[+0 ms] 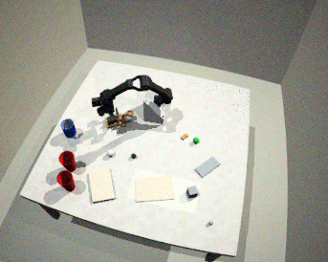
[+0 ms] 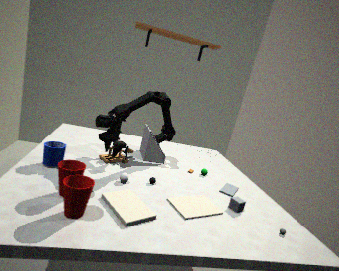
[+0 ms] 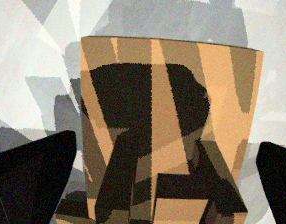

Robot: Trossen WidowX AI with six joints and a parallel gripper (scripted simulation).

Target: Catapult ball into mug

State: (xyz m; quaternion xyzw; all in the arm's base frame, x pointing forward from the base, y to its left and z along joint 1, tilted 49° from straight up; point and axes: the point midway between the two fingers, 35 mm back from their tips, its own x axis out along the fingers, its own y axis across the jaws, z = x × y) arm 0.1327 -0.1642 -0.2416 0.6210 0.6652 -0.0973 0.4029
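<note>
Right now the black ball is 25 cm ahead of my gripper tip, 19 cm to the left of it and 2 cm below it. Round my gripper tip: blue mug 27 cm to the right, 12 cm ahead; then pale grey ball 25 cm ahead, 5 cm to the left, 1 cm below; then wooden catapult 7 cm to the left, 2 cm behind, 2 cm above.
</note>
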